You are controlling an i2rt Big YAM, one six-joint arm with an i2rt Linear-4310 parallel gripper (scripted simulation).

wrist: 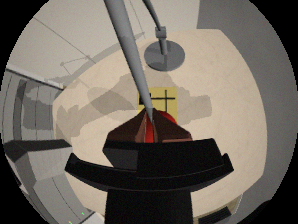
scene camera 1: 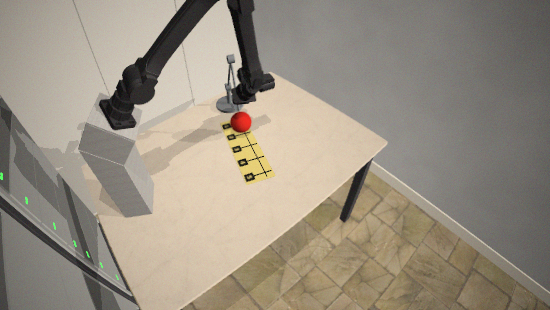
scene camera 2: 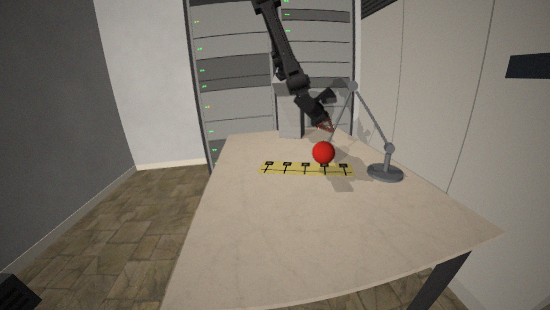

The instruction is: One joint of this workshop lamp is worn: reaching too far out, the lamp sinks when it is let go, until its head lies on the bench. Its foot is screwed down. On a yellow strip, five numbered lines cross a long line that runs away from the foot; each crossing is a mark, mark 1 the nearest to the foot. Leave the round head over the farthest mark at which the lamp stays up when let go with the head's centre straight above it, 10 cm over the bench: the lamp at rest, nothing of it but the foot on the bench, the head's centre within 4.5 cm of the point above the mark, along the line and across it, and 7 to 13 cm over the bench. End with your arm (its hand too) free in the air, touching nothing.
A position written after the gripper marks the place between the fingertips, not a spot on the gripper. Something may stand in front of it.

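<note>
The gripper [wrist: 149,112] is visible, and so is a yellow strip [wrist: 163,98].
</note>
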